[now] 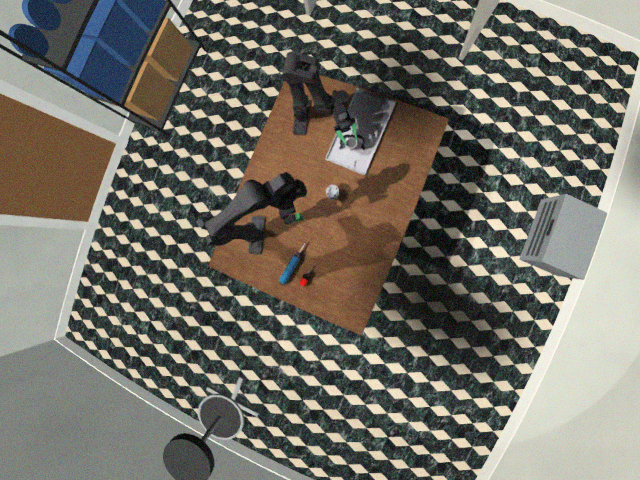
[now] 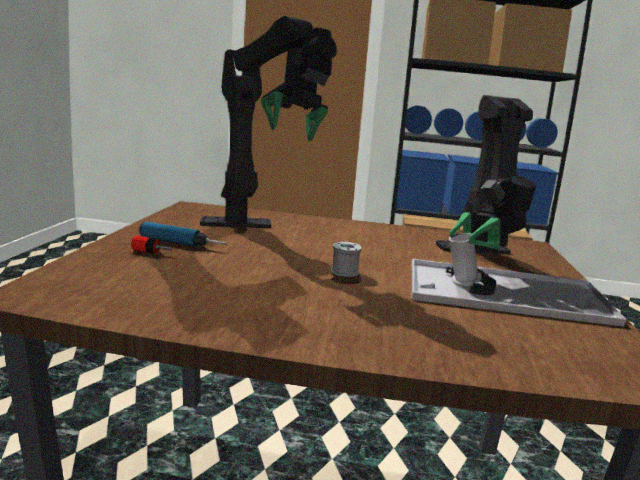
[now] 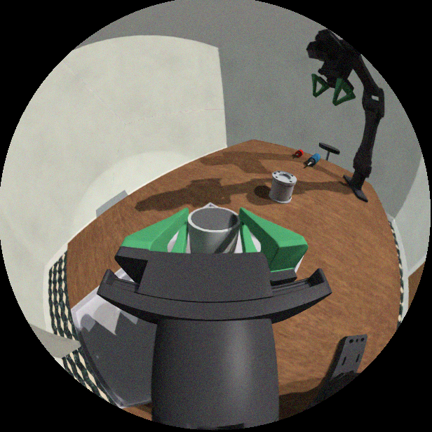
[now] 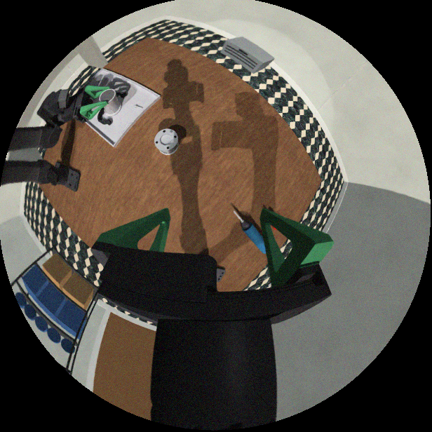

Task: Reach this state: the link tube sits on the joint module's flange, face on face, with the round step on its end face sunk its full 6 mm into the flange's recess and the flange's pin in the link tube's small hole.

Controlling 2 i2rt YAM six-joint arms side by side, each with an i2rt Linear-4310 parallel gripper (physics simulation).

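Frame: origin at the left arm's base, x ahead, y left, z up, level; millimetres.
Seen in the pictures: left gripper, between the fingertips: (image 1: pixel 352 143) (image 2: pixel 459 237); right gripper, between the fingertips: (image 1: pixel 300 208) (image 2: pixel 292 135); left arm's base, origin of its link: (image 1: pixel 301 117); right arm's base, origin of its link: (image 1: pixel 257 235) (image 2: pixel 235 223).
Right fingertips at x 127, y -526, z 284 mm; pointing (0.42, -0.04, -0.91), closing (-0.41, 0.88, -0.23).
Observation:
Offsets run from my right fingertips to a thing's top centre. "*": to the spot under its first point. Level surfaces: height alone.
The link tube @[166 mm down, 158 mm ahead, 378 mm left] (image 1: pixel 352 143) (image 2: pixel 464 263) (image 3: pixel 210 244) (image 4: pixel 114 105) is a light grey hollow cylinder, nearly upright over the tray; I cannot tell whether its lower end touches. My left gripper (image 1: pixel 349 138) (image 2: pixel 464 240) (image 3: pixel 213 212) (image 4: pixel 108 94) is shut on its upper part, and the open top shows between the fingers. The joint module @[220 mm down, 97 mm ahead, 131 mm left] (image 1: pixel 332 192) (image 2: pixel 345 261) (image 3: pixel 282 190) (image 4: pixel 167 141), a short grey cylinder, stands upright and apart from the tube, its recessed flange facing up. My right gripper (image 2: pixel 292 133) (image 3: pixel 322 99) (image 4: pixel 214 212) is open and empty, high above the table.
The white tray @[268 mm down, 195 mm ahead, 475 mm left] (image 1: pixel 361 168) (image 2: pixel 542 309) holds a small screw @[269 mm down, 184 mm ahead, 294 mm left] (image 2: pixel 428 285) (image 4: pixel 139 105) and a black curved piece @[* 278 mm down, 163 mm ahead, 433 mm left] (image 2: pixel 484 284) beside the tube. A blue screwdriver @[* 243 mm down, 58 mm back, 274 mm right] (image 1: pixel 290 268) (image 2: pixel 170 234) (image 4: pixel 255 237) and a red-handled tool @[250 mm down, 25 mm ahead, 305 mm right] (image 1: pixel 303 281) (image 2: pixel 144 244) lie on the table @[284 mm down] (image 2: pixel 310 330).

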